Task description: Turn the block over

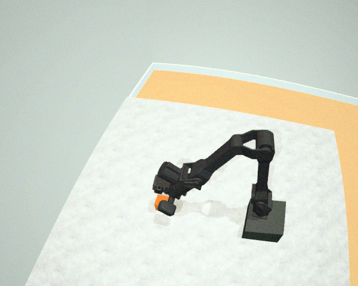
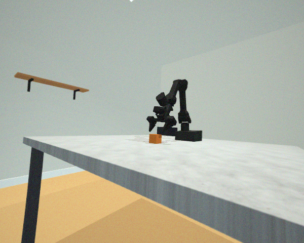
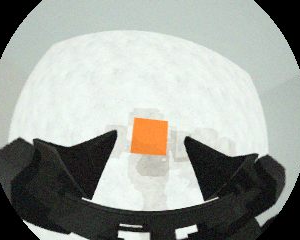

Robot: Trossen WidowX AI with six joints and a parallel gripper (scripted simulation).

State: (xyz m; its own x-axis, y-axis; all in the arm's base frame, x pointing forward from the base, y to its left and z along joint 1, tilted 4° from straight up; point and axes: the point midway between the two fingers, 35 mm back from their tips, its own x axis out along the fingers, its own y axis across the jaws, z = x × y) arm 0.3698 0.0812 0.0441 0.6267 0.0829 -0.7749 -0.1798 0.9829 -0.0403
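My gripper tip is now 10 mm past the orange block and 40 mm above it.
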